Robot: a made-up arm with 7 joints.
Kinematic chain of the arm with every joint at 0, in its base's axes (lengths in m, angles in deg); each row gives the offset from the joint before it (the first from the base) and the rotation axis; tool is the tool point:
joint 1: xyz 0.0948 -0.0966 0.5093 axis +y
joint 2: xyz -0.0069 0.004 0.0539 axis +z
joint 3: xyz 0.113 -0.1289 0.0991 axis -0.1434 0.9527 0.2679
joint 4: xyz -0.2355 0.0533 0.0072 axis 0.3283 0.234 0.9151
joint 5: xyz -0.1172 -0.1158 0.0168 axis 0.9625 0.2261 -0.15
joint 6: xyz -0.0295 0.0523 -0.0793 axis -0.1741 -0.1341 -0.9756
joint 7: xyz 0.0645 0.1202 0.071 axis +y
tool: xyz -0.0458 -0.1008 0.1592
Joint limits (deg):
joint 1: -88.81..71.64
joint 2: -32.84..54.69
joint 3: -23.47..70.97
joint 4: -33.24..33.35
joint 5: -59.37..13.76
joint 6: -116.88..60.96
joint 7: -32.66..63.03
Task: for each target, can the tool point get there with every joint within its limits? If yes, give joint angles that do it. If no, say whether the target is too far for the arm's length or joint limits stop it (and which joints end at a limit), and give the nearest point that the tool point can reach.
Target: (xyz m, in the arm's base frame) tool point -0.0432 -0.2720 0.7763
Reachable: yes | joints 1.72 33.51 -11.03 -16.75 -18.21 34.29 39.20
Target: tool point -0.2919 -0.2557 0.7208
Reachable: yes | joints -66.00 39.60 24.56 20.35 6.54 -76.28 18.98
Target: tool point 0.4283 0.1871 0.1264
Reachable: no: joint limits stop it (at a limit: joint 1, joint 2, joint 3, joint 5, joint 6, joint 7) | nearest point 0.1781 0.0620 0.2628 | short by 0.311 m
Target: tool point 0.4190 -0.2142 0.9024
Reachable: yes | joints 34.61 -14.84 58.16 -23.59 1.17 15.30 33.02
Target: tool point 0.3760 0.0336 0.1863
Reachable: no: joint limits stop it (at a limit: joint 1, joint 2, joint 3, joint 4, joint 5, joint 7) | nearest point 0.4815 -0.0749 0.3167 | short by 0.200 m
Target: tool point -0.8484 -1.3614 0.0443
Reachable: no: too far | nearest point -0.3938 -0.4118 0.4678 | short by 1.135 m
